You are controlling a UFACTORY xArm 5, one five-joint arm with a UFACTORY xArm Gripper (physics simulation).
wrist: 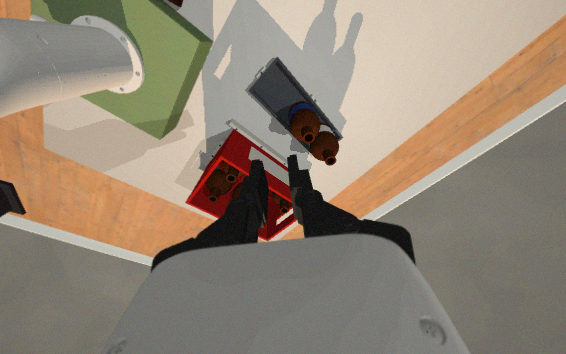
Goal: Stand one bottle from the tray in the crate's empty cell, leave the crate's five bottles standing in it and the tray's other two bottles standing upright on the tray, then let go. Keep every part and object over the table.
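Pixels of known places: gripper, fingertip midpoint: (277, 172); arm's base, link origin: (110, 58).
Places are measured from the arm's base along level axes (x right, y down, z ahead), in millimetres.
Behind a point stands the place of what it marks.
Note:
The grey tray (275, 82) {y 80, x -106, z 311 mm} is at upper centre. A brown bottle with a blue band (303, 122) {y -35, x -81, z 396 mm} and a brown bottle with a white band (325, 145) {y -35, x -59, z 474 mm} stand at its right end; its left end is bare. The red crate (227, 145) {y -37, x 53, z 266 mm} is below it. Brown bottles show in its left part, among them one bottle (217, 184) {y -39, x 180, z 280 mm} near the left corner, and another bottle (281, 201) {y -50, x 144, z 464 mm} shows in its right part; my fingers hide the middle, so I cannot tell whether a cell is empty. My gripper (277, 172) {y -304, x -103, z 320 mm} is open, its fingers partly apart with nothing between them, above the crate.
A green block (175, 60) {y -2, x -57, z 114 mm} is at upper left, with a grey cylindrical arm part (75, 60) {y -122, x -25, z 39 mm} over it. A small dark brown thing (175, 2) {y 35, x -142, z 83 mm} is cut off at the top edge; I cannot tell what it is. The table's wooden border (450, 115) runs along the right, beyond the tray.

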